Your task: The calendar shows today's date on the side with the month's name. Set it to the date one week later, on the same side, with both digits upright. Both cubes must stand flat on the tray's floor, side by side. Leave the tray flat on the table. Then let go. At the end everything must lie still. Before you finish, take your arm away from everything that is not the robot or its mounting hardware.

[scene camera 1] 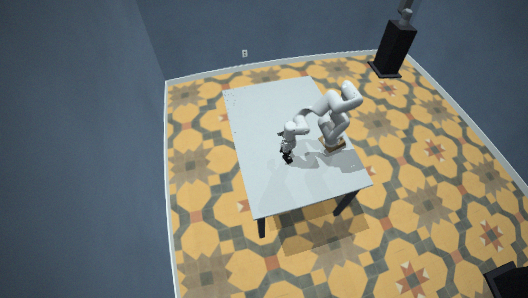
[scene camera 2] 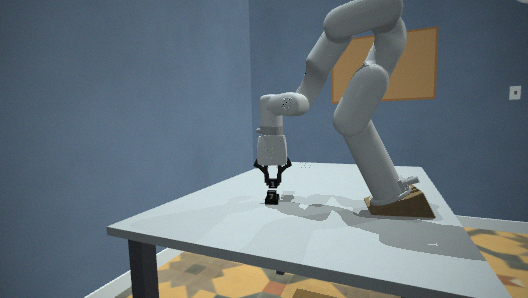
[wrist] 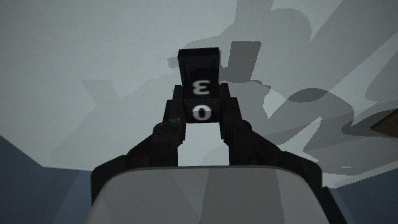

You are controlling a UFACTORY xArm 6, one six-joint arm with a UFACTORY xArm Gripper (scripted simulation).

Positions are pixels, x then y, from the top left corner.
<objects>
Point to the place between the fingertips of my gripper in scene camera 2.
273,184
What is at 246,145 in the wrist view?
My gripper.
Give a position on a black calendar cube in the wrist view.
At 201,99
</objects>
